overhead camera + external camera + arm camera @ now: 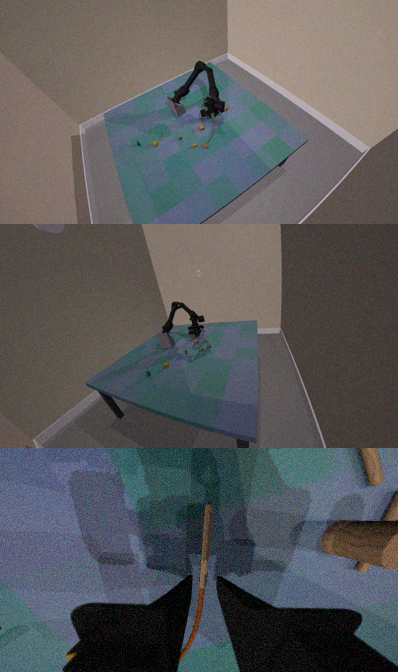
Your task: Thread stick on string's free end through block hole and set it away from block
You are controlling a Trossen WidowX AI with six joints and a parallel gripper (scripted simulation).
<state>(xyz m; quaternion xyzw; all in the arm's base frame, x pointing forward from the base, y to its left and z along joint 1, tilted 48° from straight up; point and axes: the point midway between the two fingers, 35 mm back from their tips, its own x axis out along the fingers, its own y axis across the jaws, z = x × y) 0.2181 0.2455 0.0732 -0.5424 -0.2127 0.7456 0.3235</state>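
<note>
Right now the thin wooden stick is 1 cm behind my gripper tip. Round my gripper tip: brown block (14 cm to the left, 1 cm behind, 1 cm above); round wooden button (21 cm ahead, 18 cm to the right); yellow block (13 cm to the right, 5 cm ahead, 1 cm above).
</note>
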